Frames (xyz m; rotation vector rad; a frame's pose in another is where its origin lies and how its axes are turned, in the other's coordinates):
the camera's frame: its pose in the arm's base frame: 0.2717 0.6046 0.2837 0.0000 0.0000 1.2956
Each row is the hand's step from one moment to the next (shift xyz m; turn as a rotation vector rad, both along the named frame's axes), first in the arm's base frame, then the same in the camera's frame.
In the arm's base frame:
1: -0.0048 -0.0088 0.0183 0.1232 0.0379 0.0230
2: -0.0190 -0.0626 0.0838 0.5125 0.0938 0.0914
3: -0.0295 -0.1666 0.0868 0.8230 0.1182 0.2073
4: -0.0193 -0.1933 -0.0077 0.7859 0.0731 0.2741
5: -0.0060 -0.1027 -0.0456 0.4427 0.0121 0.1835
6: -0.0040 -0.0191 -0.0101 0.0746 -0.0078 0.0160
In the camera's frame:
1: -0.0098 0.0022 0.0183 0.0700 -0.1083 0.0230
2: -0.0654 0.0013 0.0838 0.2295 -0.4677 0.0914
3: -0.1683 -0.0169 0.0868 0.3374 -0.7599 0.2073
4: -0.1913 -0.0340 -0.0077 0.2839 -0.7365 0.2741
5: -0.1005 -0.0221 -0.0456 0.1319 -0.4228 0.1835
6: -0.0195 -0.0013 -0.0101 0.0128 -0.0739 0.0160

